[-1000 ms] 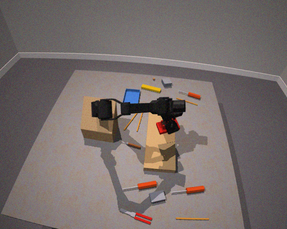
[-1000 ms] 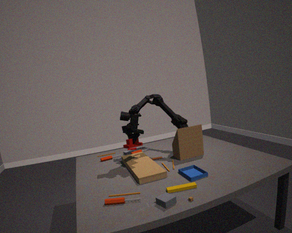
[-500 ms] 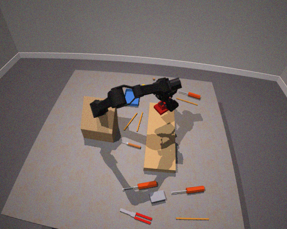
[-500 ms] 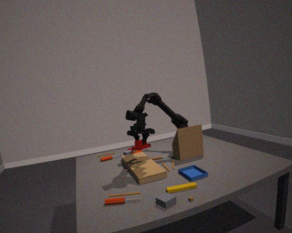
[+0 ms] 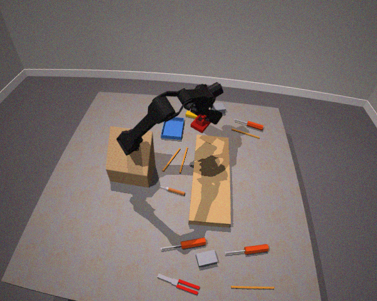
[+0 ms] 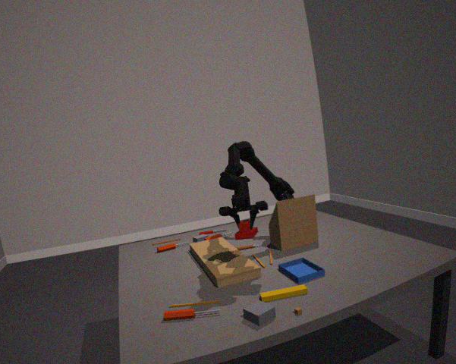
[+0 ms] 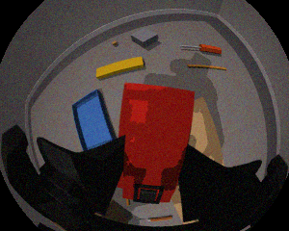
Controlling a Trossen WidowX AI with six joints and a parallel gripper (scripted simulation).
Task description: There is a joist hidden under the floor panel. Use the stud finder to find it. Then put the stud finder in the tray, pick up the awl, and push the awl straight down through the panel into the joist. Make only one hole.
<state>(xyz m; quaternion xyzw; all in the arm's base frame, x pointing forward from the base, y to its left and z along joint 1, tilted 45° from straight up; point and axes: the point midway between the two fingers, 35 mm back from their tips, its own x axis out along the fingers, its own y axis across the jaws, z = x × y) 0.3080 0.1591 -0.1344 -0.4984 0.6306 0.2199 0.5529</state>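
My gripper tip is now 170 mm past the blue tray, 100 mm to the right of it and 180 mm above it. Also, from my gripper tip: grey block 100 mm ahead, 330 mm to the left, 170 mm below; then red stud finder 10 mm behind, 20 mm to the right, 20 mm above; then yellow bar 30 mm behind, 230 mm to the left, 180 mm below.
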